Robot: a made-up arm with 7 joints.
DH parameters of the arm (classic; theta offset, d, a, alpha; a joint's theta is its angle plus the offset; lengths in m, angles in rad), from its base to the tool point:
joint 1: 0 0.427 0 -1.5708
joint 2: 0 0 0 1.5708
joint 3: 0 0.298 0.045 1.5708
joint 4: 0 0 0.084 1.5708
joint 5: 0 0.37 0 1.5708
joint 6: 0 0 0.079 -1.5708
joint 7: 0 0.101 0 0
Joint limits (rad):
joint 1: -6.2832..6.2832
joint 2: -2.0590..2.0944
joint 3: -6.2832..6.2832
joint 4: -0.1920..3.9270
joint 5: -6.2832..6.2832
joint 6: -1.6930..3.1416
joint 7: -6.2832..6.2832
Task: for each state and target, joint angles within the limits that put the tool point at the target. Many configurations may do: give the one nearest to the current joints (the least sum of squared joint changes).
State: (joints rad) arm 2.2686 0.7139 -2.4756 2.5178 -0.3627 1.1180 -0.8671
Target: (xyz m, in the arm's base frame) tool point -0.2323 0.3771 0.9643
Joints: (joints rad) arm 2.5790 1.1733 -2.5343 2.2788 -0.3358 1.6261 -0.8671
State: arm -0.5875 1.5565 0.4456 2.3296 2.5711 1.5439 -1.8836
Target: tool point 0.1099 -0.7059 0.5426
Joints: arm -1.4313 1.5346 0.5519 2.9392 2.6838 2.0923 -1.8836
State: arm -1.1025 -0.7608 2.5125 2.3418 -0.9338 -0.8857 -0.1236
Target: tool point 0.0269 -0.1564 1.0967
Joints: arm -0.9154 0.2730 2.5990 2.7872 -0.7609 -1.0998 -0.1236
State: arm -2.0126 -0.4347 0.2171 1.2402 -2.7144 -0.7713 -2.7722
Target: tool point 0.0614 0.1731 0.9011
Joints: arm -1.8557 -1.3254 -0.0898 1.6528 -2.7622 -0.9373 -2.7722
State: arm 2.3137 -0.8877 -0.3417 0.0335 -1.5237 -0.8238 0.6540
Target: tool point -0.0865 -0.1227 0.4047
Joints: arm 3.0460 -0.8212 0.0819 -0.1920 -1.6799 -0.9779 0.6540
